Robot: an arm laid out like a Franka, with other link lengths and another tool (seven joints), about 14 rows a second.
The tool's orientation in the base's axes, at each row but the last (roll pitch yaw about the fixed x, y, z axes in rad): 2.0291, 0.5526, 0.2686; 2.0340, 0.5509, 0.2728; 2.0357, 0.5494, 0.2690; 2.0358, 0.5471, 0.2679; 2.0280, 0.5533, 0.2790; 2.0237, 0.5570, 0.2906; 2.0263, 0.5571, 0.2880
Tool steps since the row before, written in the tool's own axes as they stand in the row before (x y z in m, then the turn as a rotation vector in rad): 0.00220, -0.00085, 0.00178, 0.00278, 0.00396, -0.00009; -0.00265, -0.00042, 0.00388, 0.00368, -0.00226, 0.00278; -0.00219, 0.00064, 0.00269, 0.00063, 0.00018, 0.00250; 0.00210, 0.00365, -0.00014, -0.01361, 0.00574, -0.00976; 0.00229, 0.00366, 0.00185, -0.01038, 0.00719, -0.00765; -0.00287, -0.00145, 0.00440, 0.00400, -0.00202, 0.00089; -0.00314, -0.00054, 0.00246, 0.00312, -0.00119, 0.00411
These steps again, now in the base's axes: 0.00134, -0.00090, -0.00247, 0.00454, -0.00048, 0.00160; -0.00235, -0.00407, -0.00041, 0.00177, -0.00104, -0.00471; -0.00140, -0.00318, 0.00060, 0.00065, -0.00222, -0.00115; 0.00380, -0.00053, 0.00175, -0.00807, 0.00416, 0.01520; 0.00402, -0.00226, 0.00090, -0.00454, 0.00254, 0.01382; -0.00302, -0.00437, -0.00122, 0.00211, 0.00072, -0.00399; -0.00279, -0.00288, 0.00033, 0.00198, -0.00272, -0.00409
